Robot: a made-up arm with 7 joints. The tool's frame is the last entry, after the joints. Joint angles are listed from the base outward. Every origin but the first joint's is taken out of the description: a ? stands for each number. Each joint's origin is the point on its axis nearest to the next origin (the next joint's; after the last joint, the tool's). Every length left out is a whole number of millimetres.
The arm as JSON. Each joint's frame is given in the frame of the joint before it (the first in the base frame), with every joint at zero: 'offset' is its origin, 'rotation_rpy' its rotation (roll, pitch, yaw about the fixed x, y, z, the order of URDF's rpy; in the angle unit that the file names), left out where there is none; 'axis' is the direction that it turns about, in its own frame. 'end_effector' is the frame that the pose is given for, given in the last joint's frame.
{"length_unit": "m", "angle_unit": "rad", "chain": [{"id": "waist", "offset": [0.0, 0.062, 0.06], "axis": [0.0, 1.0, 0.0]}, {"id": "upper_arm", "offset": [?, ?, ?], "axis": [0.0, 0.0, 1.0]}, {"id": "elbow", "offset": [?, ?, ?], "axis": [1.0, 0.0, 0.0]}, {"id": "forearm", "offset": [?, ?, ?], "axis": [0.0, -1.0, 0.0]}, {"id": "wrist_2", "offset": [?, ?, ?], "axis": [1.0, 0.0, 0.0]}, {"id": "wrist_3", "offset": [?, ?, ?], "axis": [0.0, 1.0, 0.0]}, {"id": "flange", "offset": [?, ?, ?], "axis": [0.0, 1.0, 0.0]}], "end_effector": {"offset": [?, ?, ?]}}
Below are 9 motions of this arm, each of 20 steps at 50 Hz.
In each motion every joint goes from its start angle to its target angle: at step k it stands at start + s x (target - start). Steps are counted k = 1, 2, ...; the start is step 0. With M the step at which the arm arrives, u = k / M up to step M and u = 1 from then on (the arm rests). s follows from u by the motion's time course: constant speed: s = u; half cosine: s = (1 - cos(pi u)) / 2; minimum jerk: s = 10 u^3 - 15 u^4 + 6 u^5.
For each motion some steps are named. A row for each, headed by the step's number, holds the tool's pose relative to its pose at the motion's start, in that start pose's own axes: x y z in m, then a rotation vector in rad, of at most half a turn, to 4 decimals.
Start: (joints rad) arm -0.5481 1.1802 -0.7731 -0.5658 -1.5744 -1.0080 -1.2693
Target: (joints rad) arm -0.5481 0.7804 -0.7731 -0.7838 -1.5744 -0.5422 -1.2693
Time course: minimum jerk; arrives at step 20
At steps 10, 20:
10: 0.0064 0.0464 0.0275 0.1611 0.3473 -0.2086
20: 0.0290 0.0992 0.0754 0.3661 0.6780 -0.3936

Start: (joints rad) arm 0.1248 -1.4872 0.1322 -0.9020 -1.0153 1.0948 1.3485
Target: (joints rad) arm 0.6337 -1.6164 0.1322 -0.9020 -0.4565 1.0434 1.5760
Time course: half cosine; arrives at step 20
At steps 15, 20:
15: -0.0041 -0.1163 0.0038 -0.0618 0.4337 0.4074
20: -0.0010 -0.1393 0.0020 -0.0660 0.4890 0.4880

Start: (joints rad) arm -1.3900 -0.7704 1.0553 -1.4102 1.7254 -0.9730 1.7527
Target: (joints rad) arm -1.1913 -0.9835 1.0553 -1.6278 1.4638 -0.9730 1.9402
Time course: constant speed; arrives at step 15
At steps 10, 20:
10: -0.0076 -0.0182 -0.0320 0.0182 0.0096 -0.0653
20: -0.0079 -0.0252 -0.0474 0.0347 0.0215 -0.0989

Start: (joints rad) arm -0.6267 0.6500 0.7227 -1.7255 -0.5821 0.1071 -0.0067
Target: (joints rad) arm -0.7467 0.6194 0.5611 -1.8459 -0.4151 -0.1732 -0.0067
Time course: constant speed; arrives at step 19
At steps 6, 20:
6: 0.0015 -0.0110 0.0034 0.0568 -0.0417 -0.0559
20: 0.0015 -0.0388 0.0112 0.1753 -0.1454 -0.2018

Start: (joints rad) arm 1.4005 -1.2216 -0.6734 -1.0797 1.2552 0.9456 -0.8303
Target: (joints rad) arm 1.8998 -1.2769 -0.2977 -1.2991 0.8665 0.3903 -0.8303
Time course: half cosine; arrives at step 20
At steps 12, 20:
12: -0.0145 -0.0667 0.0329 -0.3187 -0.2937 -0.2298
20: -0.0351 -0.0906 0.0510 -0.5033 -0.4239 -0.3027

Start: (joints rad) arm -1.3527 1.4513 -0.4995 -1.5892 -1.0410 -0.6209 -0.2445
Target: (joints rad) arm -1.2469 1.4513 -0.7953 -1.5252 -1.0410 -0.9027 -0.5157
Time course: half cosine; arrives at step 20
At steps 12, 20:
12: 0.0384 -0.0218 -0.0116 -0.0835 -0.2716 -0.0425
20: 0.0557 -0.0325 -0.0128 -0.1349 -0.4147 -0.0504

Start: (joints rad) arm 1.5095 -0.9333 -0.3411 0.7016 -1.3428 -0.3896 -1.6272
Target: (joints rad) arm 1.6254 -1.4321 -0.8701 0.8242 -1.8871 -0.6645 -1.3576
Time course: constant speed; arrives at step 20
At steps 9, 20:
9: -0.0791 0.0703 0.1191 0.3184 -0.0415 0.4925
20: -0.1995 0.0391 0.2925 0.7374 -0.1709 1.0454

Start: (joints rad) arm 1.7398 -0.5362 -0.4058 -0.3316 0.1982 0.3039 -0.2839
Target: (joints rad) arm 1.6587 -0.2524 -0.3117 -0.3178 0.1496 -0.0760 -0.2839
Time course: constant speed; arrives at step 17
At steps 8, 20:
8: 0.0353 0.0364 0.0416 0.0092 -0.2418 0.1392
20: 0.0579 0.0813 0.0926 0.0440 -0.5120 0.2943

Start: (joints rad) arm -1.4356 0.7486 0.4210 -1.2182 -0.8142 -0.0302 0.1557
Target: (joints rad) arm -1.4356 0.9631 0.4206 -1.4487 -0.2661 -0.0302 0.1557
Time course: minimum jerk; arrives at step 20
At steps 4, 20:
4: -0.0027 -0.0009 0.0012 0.0189 0.0101 0.0184
20: -0.0349 -0.0299 0.0209 0.3240 0.2495 0.2458

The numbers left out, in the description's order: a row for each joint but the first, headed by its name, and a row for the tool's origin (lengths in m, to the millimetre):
upper_arm: 0.076 0.0 0.055
elbow: -0.022 -0.192 0.0
forearm: 0.0 -0.057 -0.082
wrist_2: 0.086 0.0 -0.101
wrist_3: 0.0 0.108 0.062
flange: 0.077 0.0 0.108
tool: 0.012 0.0 -0.145

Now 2 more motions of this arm.
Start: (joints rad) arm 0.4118 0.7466 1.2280 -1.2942 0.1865 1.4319 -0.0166
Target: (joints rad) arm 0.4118 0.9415 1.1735 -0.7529 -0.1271 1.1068 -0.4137
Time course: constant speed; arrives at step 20
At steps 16, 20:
16: 0.0220 -0.0282 0.1018 -0.1461 -0.8613 -0.2936
20: 0.0129 -0.0357 0.1351 -0.2068 -1.0738 -0.3620

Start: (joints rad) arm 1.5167 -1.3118 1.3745 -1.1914 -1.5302 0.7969 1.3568
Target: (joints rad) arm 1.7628 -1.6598 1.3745 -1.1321 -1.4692 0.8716 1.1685
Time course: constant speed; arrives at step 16
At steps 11, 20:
11: -0.0134 -0.0107 0.0669 0.2193 0.0874 0.1797
20: -0.0123 -0.0186 0.0969 0.3344 0.1210 0.2434

